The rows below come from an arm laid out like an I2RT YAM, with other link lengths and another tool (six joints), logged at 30 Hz.
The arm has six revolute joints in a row. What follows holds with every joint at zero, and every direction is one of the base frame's.
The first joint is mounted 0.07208 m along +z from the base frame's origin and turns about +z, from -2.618 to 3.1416 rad.
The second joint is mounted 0.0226 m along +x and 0.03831 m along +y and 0.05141 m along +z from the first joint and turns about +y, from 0 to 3.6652 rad.
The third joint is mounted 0.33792 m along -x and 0.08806 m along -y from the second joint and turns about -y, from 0 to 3.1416 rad.
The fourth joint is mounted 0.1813 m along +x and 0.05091 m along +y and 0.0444 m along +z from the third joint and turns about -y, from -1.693 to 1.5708 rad.
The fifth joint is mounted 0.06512 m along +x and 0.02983 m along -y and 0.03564 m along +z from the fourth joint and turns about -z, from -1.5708 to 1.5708 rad.
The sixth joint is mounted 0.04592 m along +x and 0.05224 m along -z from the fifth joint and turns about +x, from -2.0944 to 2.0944 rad.
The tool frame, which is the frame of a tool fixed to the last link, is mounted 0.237 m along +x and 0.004 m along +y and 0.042 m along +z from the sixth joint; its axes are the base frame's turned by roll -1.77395, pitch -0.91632 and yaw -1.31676 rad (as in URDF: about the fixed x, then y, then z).
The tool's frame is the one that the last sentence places.
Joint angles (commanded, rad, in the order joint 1, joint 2, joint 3, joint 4, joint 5, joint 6), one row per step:
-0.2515 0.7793 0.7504 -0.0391 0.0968 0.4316
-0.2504 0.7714 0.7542 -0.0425 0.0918 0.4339
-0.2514 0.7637 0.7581 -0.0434 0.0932 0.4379
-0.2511 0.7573 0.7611 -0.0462 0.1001 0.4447
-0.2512 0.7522 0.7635 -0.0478 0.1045 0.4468
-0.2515 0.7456 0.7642 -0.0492 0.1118 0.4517
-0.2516 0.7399 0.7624 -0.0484 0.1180 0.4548
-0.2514 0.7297 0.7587 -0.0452 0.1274 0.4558
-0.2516 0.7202 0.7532 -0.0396 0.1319 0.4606
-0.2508 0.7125 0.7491 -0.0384 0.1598 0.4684
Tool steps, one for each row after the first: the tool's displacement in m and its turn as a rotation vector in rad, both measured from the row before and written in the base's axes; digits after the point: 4 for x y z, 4 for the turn. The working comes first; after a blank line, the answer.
Tool pose at each row, in the base's axes (x y z in m, rotation vector in rad; the steps are taken from these numbers as rounded here):
0.2837 -0.1450 0.3998 -1.6220 1.2216 -1.5998
0.2821 -0.1429 0.4029 -1.6152 1.2114 -1.6013
0.2795 -0.1431 0.4068 -1.6021 1.2086 -1.6093
0.2768 -0.1446 0.4091 -1.5883 1.2137 -1.6152
0.2747 -0.1455 0.4112 -1.5801 1.2151 -1.6216
0.2719 -0.1472 0.4129 -1.5681 1.2207 -1.6285
0.2696 -0.1485 0.4138 -1.5592 1.2249 -1.6345
0.2658 -0.1502 0.4157 -1.5471 1.2277 -1.6474
0.2628 -0.1510 0.4173 -1.5330 1.2278 -1.6551
0.2574 -0.1577 0.4175 -1.5114 1.2536 -1.6717

-0.0016 0.0021 0.0031 0.0004 -0.0088 0.0060
-0.0026 -0.0002 0.0039 0.0010 -0.0117 -0.0026
-0.0027 -0.0015 0.0023 0.0044 -0.0087 -0.0069
-0.0021 -0.0009 0.0021 0.0004 -0.0064 -0.0046
-0.0028 -0.0017 0.0017 0.0029 -0.0074 -0.0078
-0.0023 -0.0013 0.0009 0.0016 -0.0056 -0.0063
-0.0038 -0.0017 0.0019 -0.0017 -0.0097 -0.0092
-0.0030 -0.0008 0.0016 0.0020 -0.0111 -0.0047
-0.0054 -0.0067 0.0002 0.0059 -0.0077 -0.0272

